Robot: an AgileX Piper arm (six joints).
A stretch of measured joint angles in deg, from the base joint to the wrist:
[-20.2, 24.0, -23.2, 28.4, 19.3, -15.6]
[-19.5, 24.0, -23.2, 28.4, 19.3, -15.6]
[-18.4, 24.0, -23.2, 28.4, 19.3, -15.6]
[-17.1, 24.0, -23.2, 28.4, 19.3, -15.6]
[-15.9, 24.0, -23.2, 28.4, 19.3, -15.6]
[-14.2, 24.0, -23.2, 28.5, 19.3, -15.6]
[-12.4, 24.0, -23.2, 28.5, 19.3, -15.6]
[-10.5, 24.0, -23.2, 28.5, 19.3, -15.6]
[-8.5, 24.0, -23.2, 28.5, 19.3, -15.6]
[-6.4, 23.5, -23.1, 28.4, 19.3, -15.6]
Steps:
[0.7, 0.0, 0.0, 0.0, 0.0, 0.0]
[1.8, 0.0, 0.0, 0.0, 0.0, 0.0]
[3.1, 0.0, 0.0, 0.0, 0.0, 0.0]
[4.3, 0.0, 0.0, 0.0, 0.0, 0.0]
[6.0, 0.0, 0.0, 0.1, 0.0, 0.0]
[7.8, 0.0, 0.0, 0.1, 0.0, 0.0]
[9.7, 0.0, 0.0, 0.1, 0.0, 0.0]
[11.7, 0.0, 0.0, 0.1, 0.0, 0.0]
[13.8, -0.5, 0.1, 0.0, 0.0, 0.0]

